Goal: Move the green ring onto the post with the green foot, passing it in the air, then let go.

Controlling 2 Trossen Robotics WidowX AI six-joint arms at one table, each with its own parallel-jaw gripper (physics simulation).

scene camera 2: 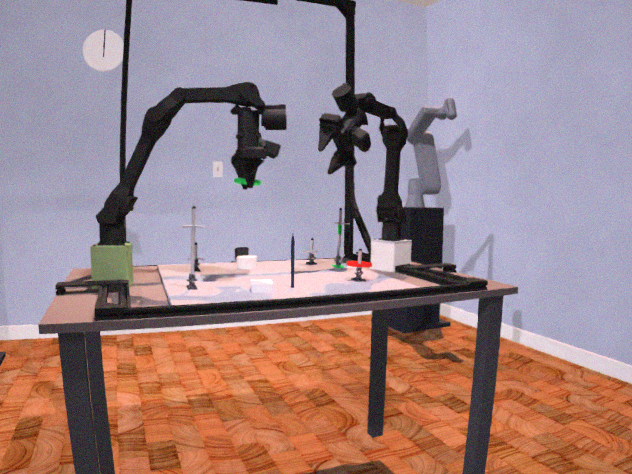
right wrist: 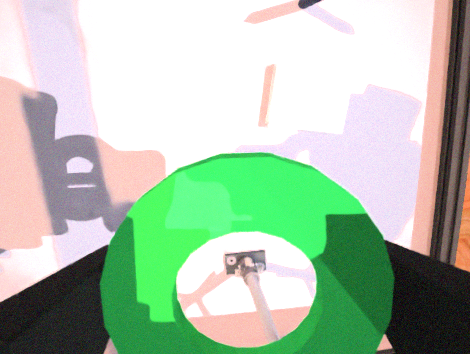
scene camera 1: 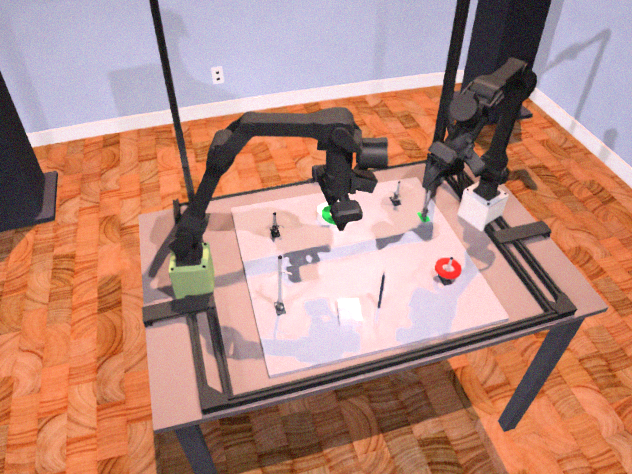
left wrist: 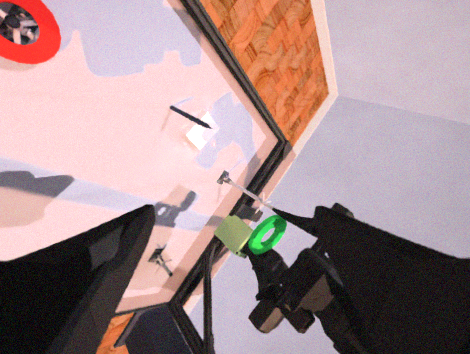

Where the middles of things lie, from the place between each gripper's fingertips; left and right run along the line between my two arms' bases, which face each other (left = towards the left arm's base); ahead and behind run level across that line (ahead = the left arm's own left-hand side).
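Counting from my right hand, I find the white block (right wrist: 300, 98) 9 cm ahead of it, 1 cm to the left of it and 24 cm below it. The green ring (right wrist: 262, 192) is 2 cm above that same right hand.
From my left hand, the white block is 5 cm ahead, 20 cm to the right and 32 cm below. As for the green ring, it is 4 cm behind my left hand and 20 cm to the right of it, and 5 cm below it.
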